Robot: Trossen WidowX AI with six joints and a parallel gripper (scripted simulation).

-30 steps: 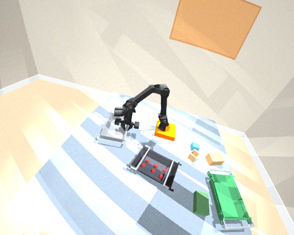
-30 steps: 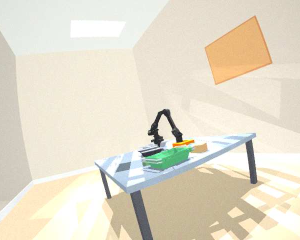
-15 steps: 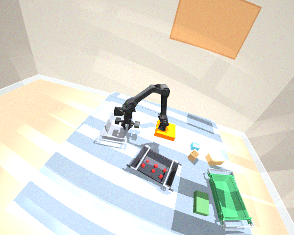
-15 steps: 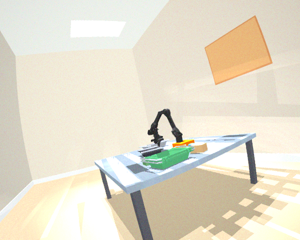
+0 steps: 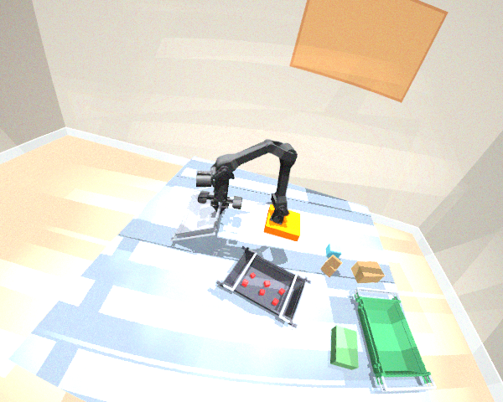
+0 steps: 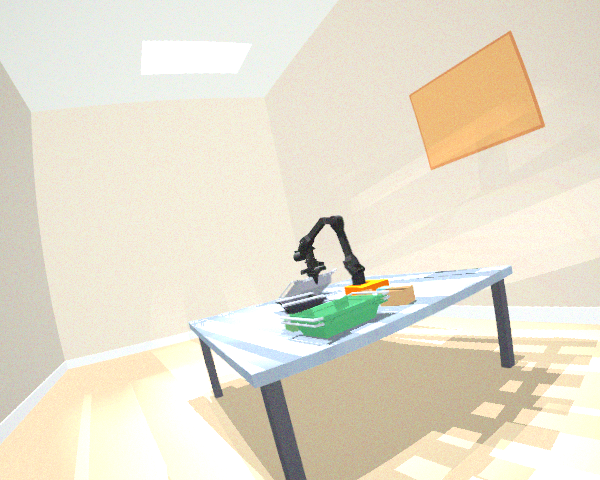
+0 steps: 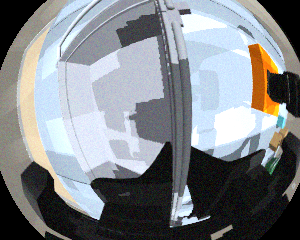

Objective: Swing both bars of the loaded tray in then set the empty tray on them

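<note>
Now: the clear tray 80 mm to the right of my gripper tip and 20 mm ahead of it. Also, from my gripper tip: green block 640 mm to the left, 310 mm ahead, 60 mm below; tan wedge 740 mm to the left, 60 mm behind, 50 mm below; cyan block 560 mm to the left, 120 mm behind, 50 mm below.
</note>
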